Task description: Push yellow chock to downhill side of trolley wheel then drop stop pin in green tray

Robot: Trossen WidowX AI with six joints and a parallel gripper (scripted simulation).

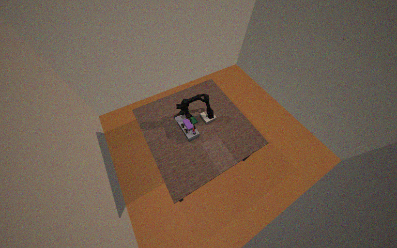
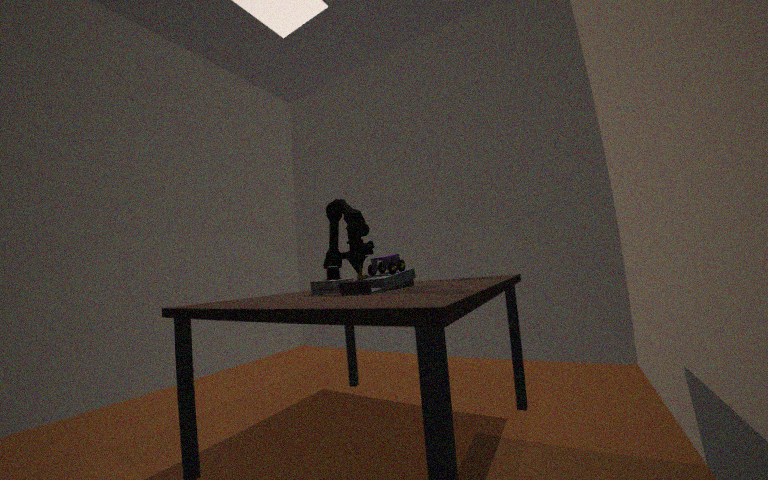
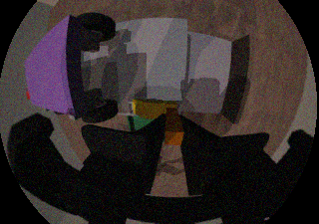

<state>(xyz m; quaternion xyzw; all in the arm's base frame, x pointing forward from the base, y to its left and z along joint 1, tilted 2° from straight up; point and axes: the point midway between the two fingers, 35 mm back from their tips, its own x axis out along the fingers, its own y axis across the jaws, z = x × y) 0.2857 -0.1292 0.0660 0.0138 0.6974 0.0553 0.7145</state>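
Right now my gripper tip is 20 mm short of the red-headed stop pin, 250 mm to the right of it and 40 mm below it. The rest, counted from my gripper tip: yellow chock 20 mm to the left, 10 mm below; then dark ramp edge strip 60 mm ahead, 110 mm to the right, 60 mm below; then green tray 70 mm behind, 40 mm to the left, 90 mm below.
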